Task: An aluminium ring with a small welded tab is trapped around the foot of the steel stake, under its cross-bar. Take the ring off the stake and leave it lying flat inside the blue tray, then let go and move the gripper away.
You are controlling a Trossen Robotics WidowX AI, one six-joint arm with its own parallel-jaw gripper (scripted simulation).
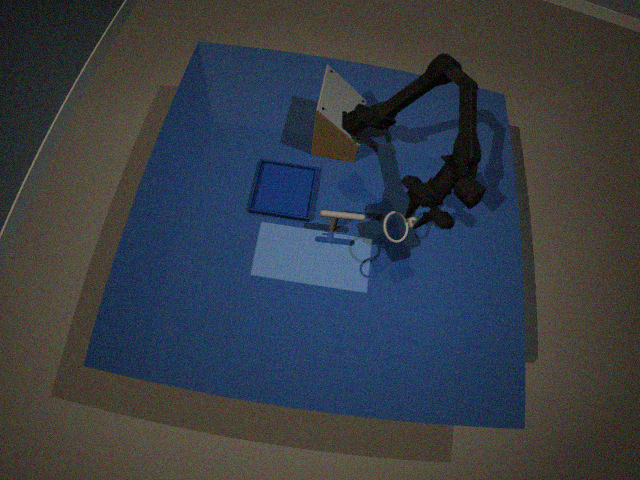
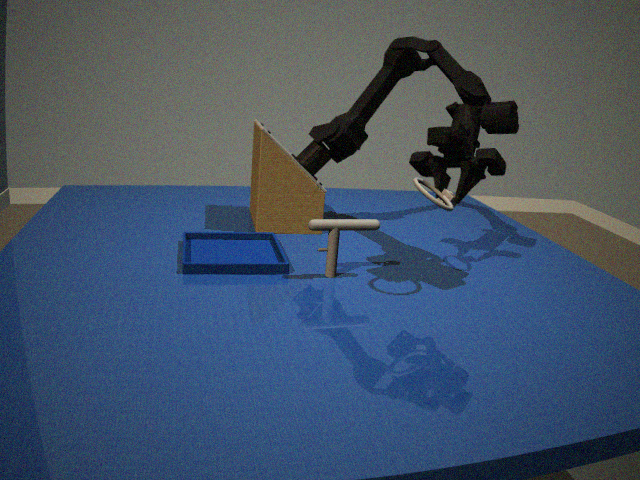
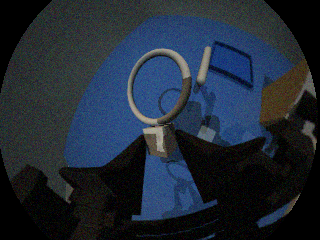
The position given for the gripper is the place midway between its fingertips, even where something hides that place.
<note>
The gripper [image 2: 447, 202] carries an aluminium ring [image 3: 161, 141]. Further things: a blue tray [image 3: 230, 61].
The gripper is seen too in image 1 [image 1: 409, 223] and in image 3 [image 3: 160, 135].
</note>
